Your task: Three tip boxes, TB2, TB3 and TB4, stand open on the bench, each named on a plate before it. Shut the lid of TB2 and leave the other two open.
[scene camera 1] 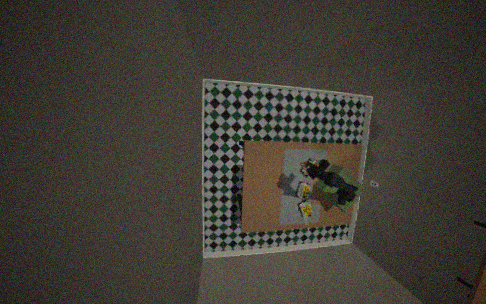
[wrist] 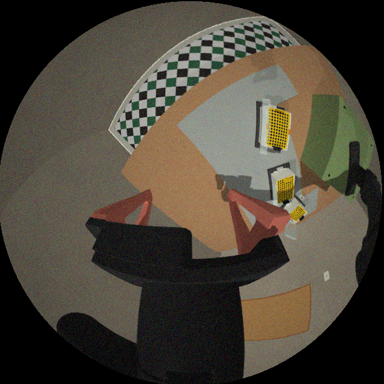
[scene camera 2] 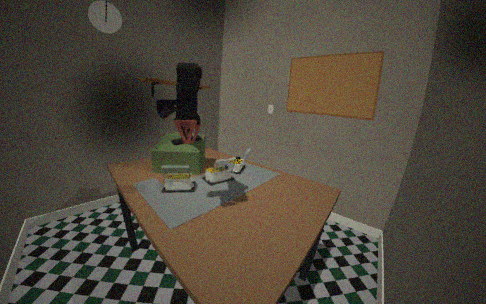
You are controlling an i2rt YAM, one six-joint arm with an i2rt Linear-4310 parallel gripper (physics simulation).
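Frame: origin at the arm's base, x ahead, y left, z up, level; millimetres.
Where they show: gripper, fingertip midpoint: (scene camera 1: 303,167) (scene camera 2: 189,144).
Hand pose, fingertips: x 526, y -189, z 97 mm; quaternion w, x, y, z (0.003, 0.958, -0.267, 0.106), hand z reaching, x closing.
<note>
After its pixels a point has its place.
Three white tip boxes with yellow racks stand in a row on the grey-blue mat (scene camera 1: 291,216) {x 340, y 363, z -178 mm} (scene camera 2: 170,212) {x 488, y -263, z -178 mm} (wrist: 220,120). The left box in scene camera 2 (scene camera 2: 179,184) {x 341, y -173, z -140 mm} (wrist: 277,128) is mostly hidden by the gripper in scene camera 1. The middle box (scene camera 1: 304,190) (scene camera 2: 218,175) {x 370, y 30, z -112 mm} (wrist: 285,186) and the right box (scene camera 1: 306,209) (scene camera 2: 238,165) {x 288, y 229, z -126 mm} (wrist: 296,213) stand beyond it. All three lids look raised. The name plates are too small to read, so I cannot tell which box is TB2. My gripper (scene camera 1: 303,167) {x 526, y -189, z 97 mm} (scene camera 2: 188,140) {x 526, y -189, z 97 mm} (wrist: 189,193) is open and empty, high above the boxes.
A green block (scene camera 1: 354,175) {x -68, y -177, z -8 mm} (scene camera 2: 170,159) {x 93, y -143, z -88 mm} (wrist: 325,130) stands behind the boxes, under the black arm. The brown table (scene camera 1: 260,190) {x 724, y 140, z -181 mm} (scene camera 2: 260,225) {x 735, y -13, z -181 mm} (wrist: 185,165) extends around the mat. The arm's shadow lies on the mat by the middle box.
</note>
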